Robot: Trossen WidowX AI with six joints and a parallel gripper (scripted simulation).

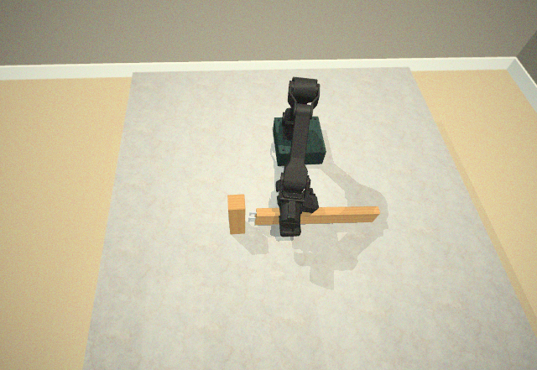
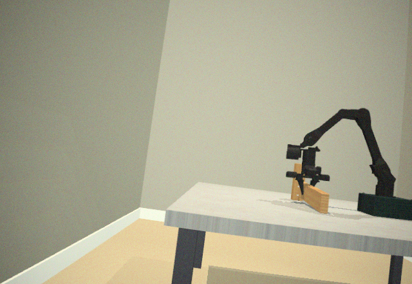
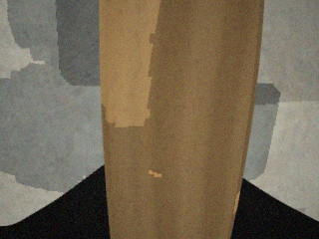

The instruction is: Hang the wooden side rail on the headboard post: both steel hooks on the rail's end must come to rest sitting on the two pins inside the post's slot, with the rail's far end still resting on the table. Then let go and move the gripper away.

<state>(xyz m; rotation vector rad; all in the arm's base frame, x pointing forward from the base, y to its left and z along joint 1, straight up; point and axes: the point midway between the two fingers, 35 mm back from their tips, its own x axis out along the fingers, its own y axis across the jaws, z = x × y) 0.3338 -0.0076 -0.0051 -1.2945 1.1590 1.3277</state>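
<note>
Now: the headboard post 3 cm ahead of my gripper tip, 15 cm to the right of it and 4 cm above it.
</note>
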